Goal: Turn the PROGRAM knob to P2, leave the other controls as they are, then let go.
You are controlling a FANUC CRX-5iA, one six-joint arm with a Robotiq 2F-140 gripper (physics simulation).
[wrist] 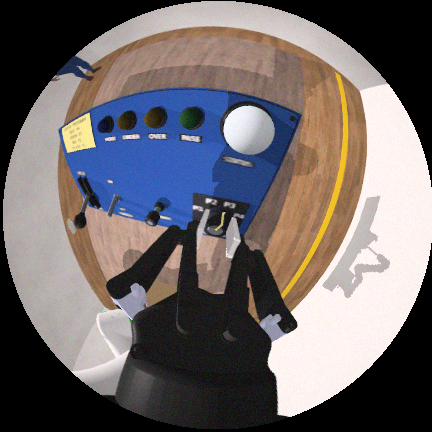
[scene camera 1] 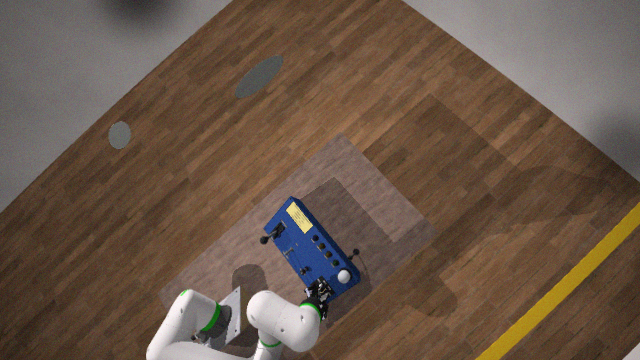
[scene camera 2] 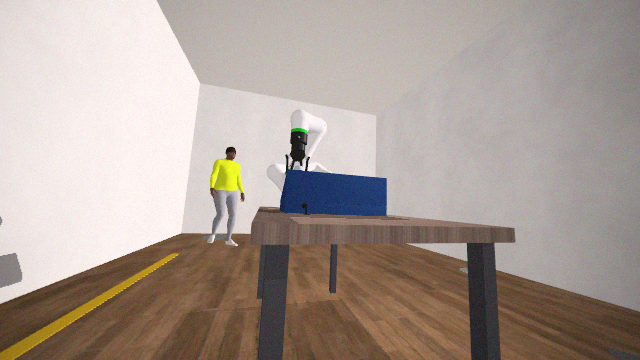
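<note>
The PROGRAM knob is a dark round knob with a yellow pointer line, on a black plate with labels P1 to P4 at the near right of the blue control box. Its line leans up and right, nearer P3 than P2. My gripper is shut on the knob, with one pale fingertip at each side. The fingertips hide the knob's sides and part of the P1 and P4 labels. In scene camera 2 the box hides the knob.
A white dome stands behind the knob. Several round lamps line the back. A black joystick, a small slider and a ball-ended lever stand to the left. A person stands beyond the table.
</note>
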